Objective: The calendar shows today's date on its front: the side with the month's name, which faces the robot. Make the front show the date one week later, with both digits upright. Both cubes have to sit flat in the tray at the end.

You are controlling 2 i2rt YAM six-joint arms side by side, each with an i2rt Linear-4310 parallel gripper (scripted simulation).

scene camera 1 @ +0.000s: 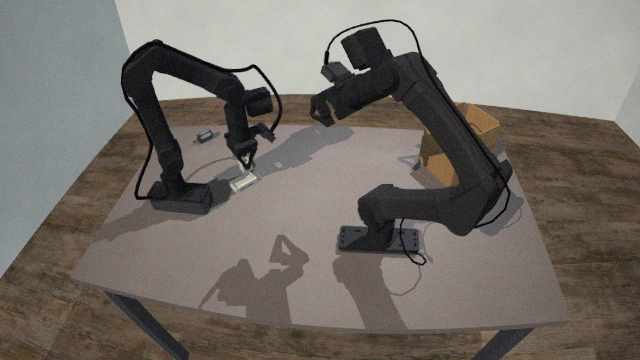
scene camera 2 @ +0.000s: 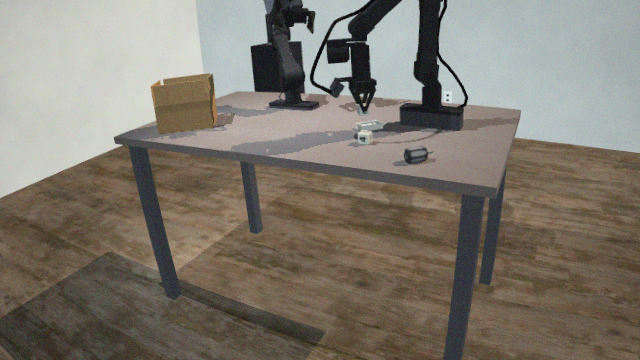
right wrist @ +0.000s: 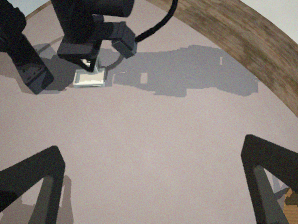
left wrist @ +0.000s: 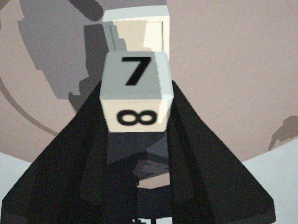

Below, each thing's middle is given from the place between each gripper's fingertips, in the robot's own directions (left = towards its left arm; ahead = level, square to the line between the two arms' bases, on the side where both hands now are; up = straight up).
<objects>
I see the white calendar tray [left wrist: 123,32] 20 mm behind my left hand [scene camera 1: 245,165], 10 mm to the left of it and 60 mm below it. The rest, counted from my left hand: cardboard box [scene camera 2: 186,106]: 220 mm ahead, 620 mm to the right.
Now: right hand [scene camera 1: 327,106] 300 mm above the white calendar tray, 280 mm to the right of it and 20 mm short of it. Also, from my right hand: cardboard box: 350 mm to the right, 260 mm ahead, 240 mm below.
</objects>
